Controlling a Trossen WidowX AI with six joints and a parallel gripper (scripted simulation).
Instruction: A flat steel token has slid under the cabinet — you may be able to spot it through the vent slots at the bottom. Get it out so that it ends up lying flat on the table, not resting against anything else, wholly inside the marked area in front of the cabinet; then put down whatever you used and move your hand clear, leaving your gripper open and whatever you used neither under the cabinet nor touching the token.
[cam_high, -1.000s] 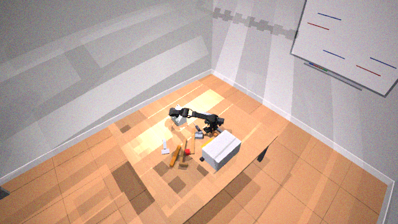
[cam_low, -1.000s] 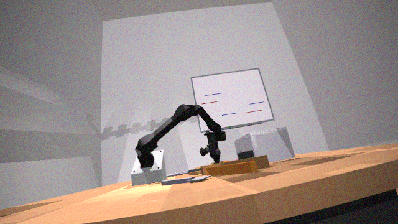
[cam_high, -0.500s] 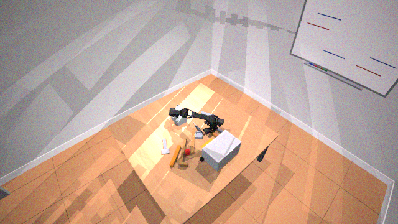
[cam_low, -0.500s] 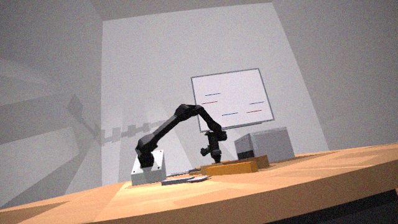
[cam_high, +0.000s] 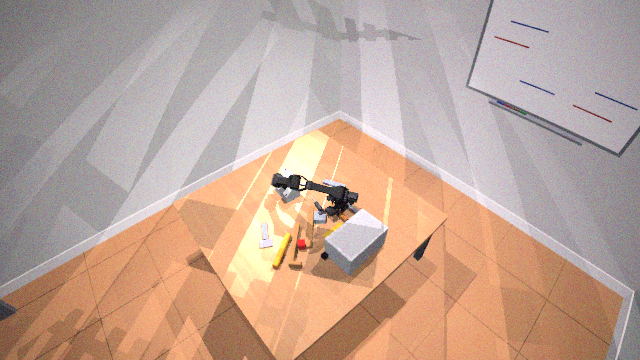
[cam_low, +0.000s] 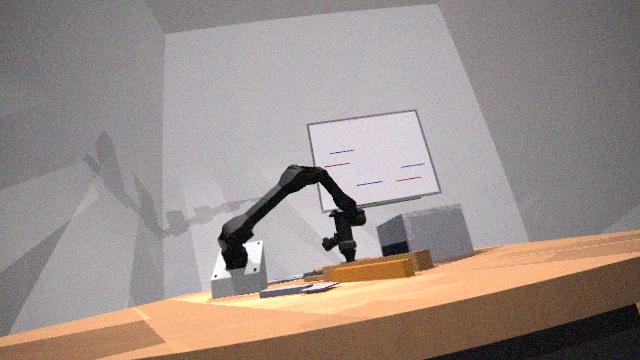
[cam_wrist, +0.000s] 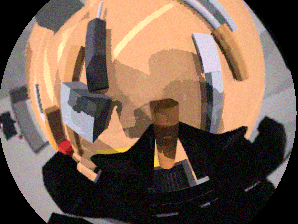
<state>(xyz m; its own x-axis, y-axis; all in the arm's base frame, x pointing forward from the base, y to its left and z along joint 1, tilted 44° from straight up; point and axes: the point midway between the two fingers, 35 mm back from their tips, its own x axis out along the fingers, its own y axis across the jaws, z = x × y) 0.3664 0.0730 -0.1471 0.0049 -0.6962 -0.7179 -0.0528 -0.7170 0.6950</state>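
The grey block is 5 cm behind my gripper tip, 11 cm to the right of it and 1 cm above it. From my gripper tip the other things lie so: thin wooden stick (4 cm behind, 20 cm to the right); red block (4 cm ahead, 32 cm to the right, 1 cm above); grey bar (23 cm behind, 15 cm to the left).
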